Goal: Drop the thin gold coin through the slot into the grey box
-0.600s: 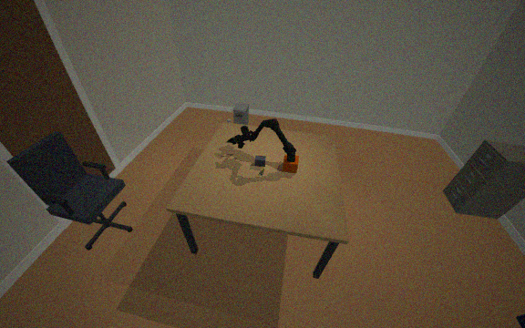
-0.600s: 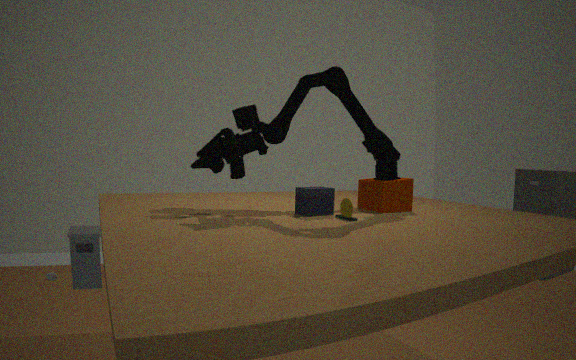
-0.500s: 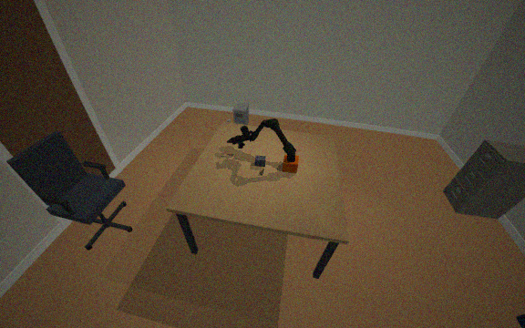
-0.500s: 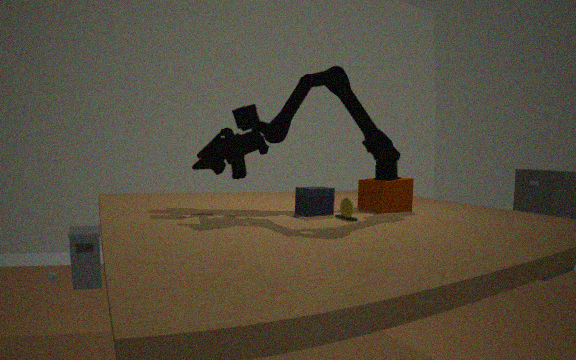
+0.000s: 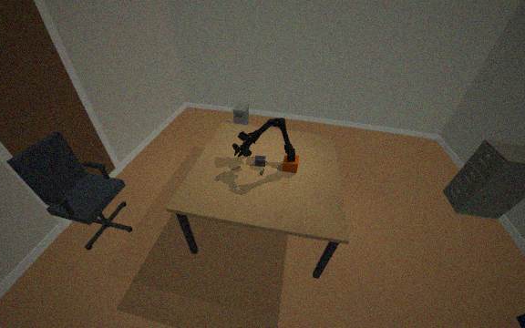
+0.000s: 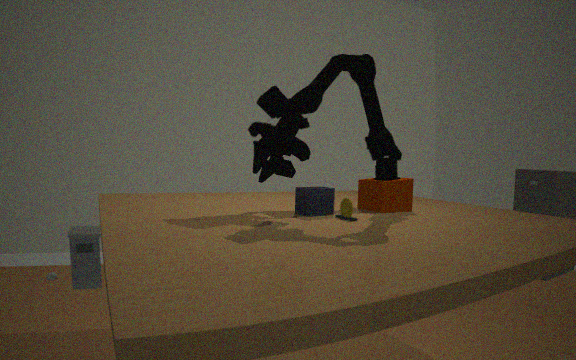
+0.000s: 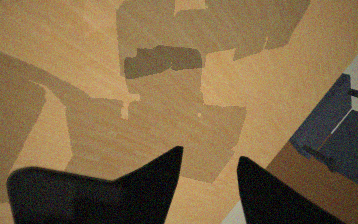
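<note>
Now: the gold coin 24 cm behind my gripper tip, 3 cm to the left of it and 8 cm below it.
</note>
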